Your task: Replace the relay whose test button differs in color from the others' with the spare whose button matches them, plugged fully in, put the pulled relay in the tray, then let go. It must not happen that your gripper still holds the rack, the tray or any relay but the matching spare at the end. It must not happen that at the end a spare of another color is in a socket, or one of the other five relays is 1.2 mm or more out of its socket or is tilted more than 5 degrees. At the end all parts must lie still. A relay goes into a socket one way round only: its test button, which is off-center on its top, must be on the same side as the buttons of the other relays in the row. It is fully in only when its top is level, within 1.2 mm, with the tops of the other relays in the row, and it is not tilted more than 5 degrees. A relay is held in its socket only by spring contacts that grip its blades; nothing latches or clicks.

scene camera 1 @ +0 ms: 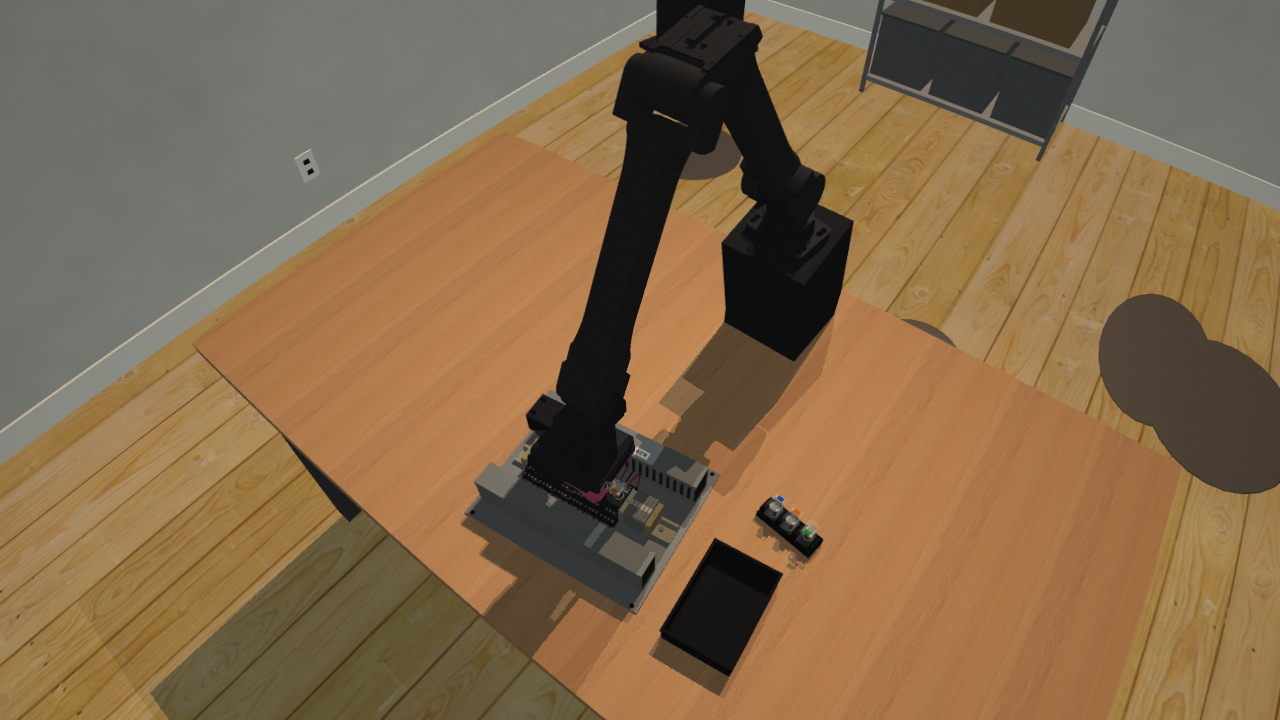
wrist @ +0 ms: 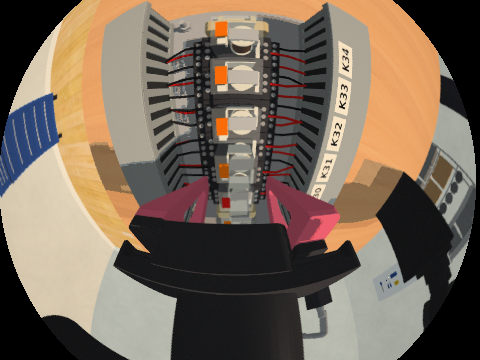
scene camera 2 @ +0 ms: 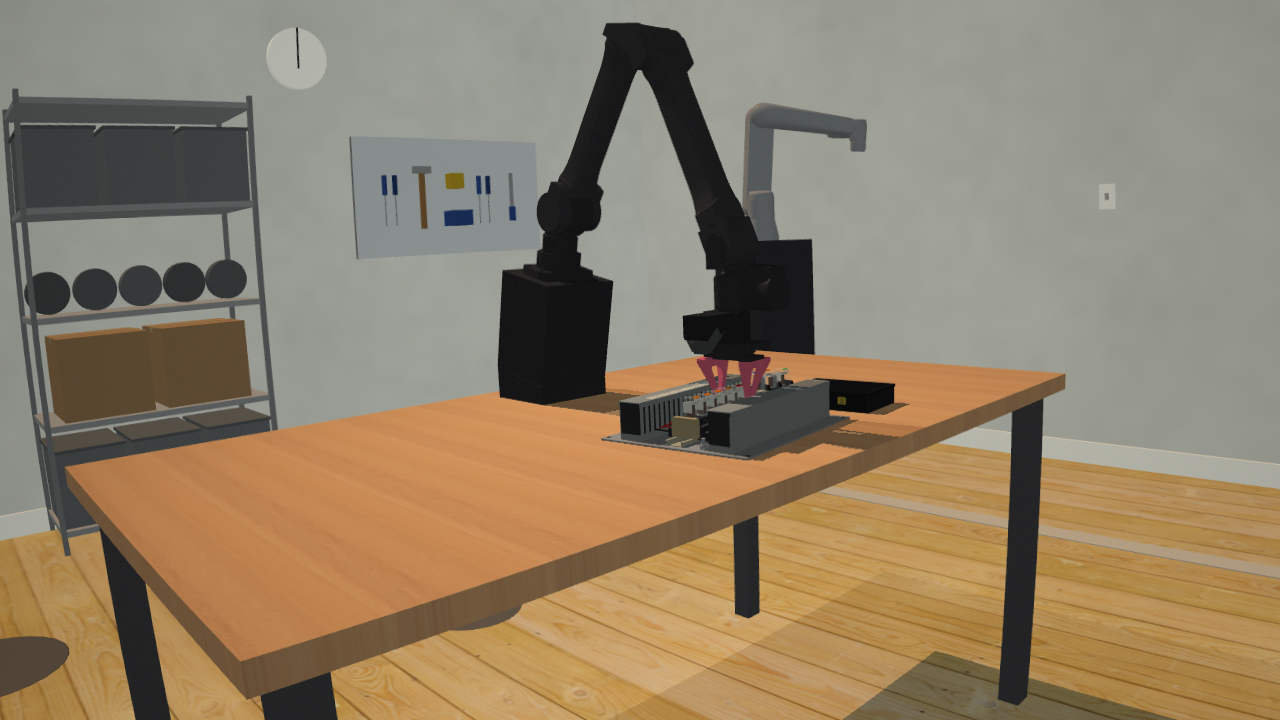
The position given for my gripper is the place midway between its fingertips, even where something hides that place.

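Note:
I can see my gripper (scene camera 2: 734, 402), and my gripper is visible too in scene camera 1 (scene camera 1: 602, 486) and in the wrist view (wrist: 237, 181). There is a black tray (scene camera 1: 720, 607), and the tray also appears in scene camera 2 (scene camera 2: 844, 395), though the wrist view misses the tray, hidden by my gripper. I see a black spare holder (scene camera 1: 817, 542) as well.

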